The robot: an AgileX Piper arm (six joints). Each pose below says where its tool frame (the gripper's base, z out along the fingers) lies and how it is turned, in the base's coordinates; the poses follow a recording.
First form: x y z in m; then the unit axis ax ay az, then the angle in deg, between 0 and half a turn.
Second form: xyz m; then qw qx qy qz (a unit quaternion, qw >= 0). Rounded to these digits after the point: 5 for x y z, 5 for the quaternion.
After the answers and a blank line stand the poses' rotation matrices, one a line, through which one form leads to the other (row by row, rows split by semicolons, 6 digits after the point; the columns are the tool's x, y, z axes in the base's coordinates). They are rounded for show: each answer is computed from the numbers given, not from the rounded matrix.
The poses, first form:
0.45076 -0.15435 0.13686 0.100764 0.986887 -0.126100 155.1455
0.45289 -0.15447 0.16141 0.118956 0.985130 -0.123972 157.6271
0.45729 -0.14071 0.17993 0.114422 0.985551 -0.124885 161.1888
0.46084 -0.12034 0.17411 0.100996 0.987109 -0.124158 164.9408
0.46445 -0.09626 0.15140 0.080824 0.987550 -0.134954 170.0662
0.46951 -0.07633 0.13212 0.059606 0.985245 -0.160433 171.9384
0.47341 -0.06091 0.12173 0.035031 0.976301 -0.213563 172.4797
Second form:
0.45076 -0.15435 0.13686 0.21520 0.09840 0.96376 -0.12315
0.45289 -0.15447 0.16141 0.19400 0.11670 0.96641 -0.12162
0.45729 -0.14071 0.17993 0.16342 0.11288 0.97230 -0.12321
0.46084 -0.12034 0.17411 0.13104 0.10013 0.97860 -0.12309
0.46445 -0.09626 0.15140 0.08658 0.08052 0.98384 -0.13445
0.46951 -0.07633 0.13212 0.07029 0.05946 0.98281 -0.16004
0.47341 -0.06091 0.12173 0.06558 0.03496 0.97420 -0.21310

-0.888012 0.242676 0.390568; 0.136673 0.950304 -0.279719; -0.439039 -0.195014 -0.877048
-0.897490 0.272741 0.346589; 0.178365 0.943183 -0.280342; -0.403357 -0.189785 -0.895145
-0.921101 0.259783 0.289976; 0.179245 0.944155 -0.276482; -0.345608 -0.202692 -0.916227
-0.945608 0.228223 0.231819; 0.163706 0.949649 -0.267147; -0.281116 -0.214666 -0.935357
-0.972041 0.181720 0.148711; 0.135158 0.950881 -0.278493; -0.192014 -0.250607 -0.948856
-0.983047 0.139372 0.119137; 0.094374 0.941706 -0.322929; -0.157200 -0.306211 -0.938895
-0.988955 0.096058 0.112877; 0.040157 0.906730 -0.419795; -0.142674 -0.410625 -0.900573

